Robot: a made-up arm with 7 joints.
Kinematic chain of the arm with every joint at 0, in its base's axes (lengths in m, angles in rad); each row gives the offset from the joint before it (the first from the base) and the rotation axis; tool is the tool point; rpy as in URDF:
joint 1: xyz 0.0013 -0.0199 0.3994 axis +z
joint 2: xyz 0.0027 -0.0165 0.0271 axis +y
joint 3: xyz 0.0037 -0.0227 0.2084 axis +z
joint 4: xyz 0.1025 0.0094 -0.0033 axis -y
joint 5: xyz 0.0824 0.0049 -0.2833 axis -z
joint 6: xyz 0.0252 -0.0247 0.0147 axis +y
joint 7: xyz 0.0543 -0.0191 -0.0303 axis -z
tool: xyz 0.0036 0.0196 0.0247 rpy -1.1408 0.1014 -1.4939
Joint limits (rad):
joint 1: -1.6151..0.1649
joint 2: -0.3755..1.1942
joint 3: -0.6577..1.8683
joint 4: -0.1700..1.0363
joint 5: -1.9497..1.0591
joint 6: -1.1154..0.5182
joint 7: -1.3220..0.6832
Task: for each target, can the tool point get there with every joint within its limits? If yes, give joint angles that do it. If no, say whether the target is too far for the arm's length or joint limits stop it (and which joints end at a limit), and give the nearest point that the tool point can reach.
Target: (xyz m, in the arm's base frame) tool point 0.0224 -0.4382 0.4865
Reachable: yes | joints -1.0945 0.1972 -0.3267 0.7942 -0.0892 -0.6944 -1.1282
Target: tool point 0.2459 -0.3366 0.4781
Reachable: yes | joints -1.0651 0.1317 0.4310 0.7896 0.7857 -0.0126 0.3372
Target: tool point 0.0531 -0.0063 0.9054
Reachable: no: joint limits stop it (at a limit: joint 2, joint 4, joint 6, joint 7) | nearest point 0.2446 0.0440 0.7690 | short by 0.240 m
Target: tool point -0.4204 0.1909 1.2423
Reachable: no: too far | nearest point -0.1666 0.2719 0.6824 | short by 0.620 m
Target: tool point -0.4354 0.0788 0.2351
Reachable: no: joint limits stop it (at a limit: joint 1, joint 2, joint 3, joint 6, joint 7) | nearest point -0.2751 -0.0284 0.2270 | short by 0.193 m
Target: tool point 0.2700 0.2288 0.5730
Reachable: yes | joints -0.5103 -0.2257 1.1674 0.7101 -0.4204 -0.1186 0.4082
